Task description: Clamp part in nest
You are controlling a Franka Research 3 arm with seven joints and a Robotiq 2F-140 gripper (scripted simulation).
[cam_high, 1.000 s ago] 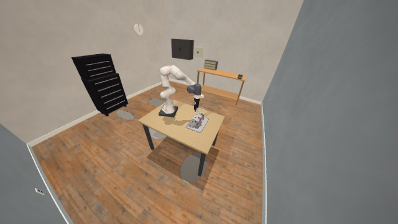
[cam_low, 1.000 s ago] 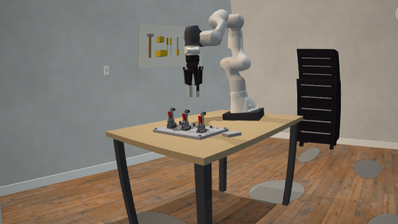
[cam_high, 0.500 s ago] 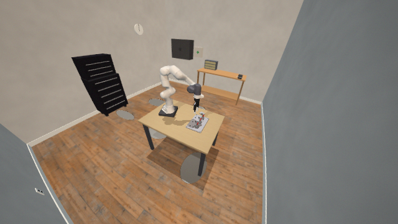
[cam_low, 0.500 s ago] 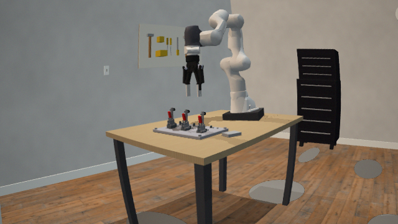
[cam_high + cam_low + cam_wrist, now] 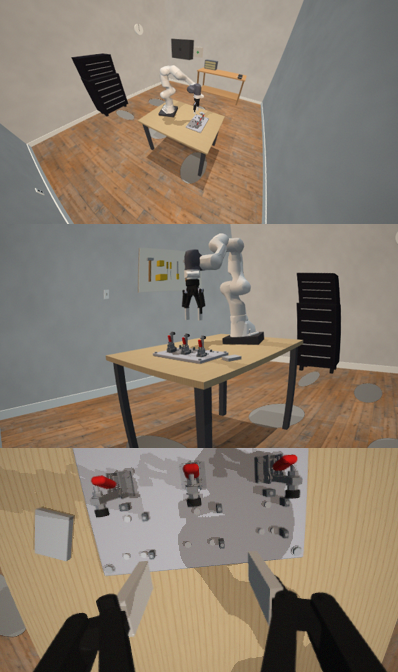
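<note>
The grey part lies 250 mm to the left of my hand, 210 mm below it and 30 mm behind it. From my hand the other things lie so: grey fixture plate: 210 mm below, 50 mm ahead, 10 mm to the left; clamp: 150 mm below, 100 mm to the right, 90 mm ahead.
</note>
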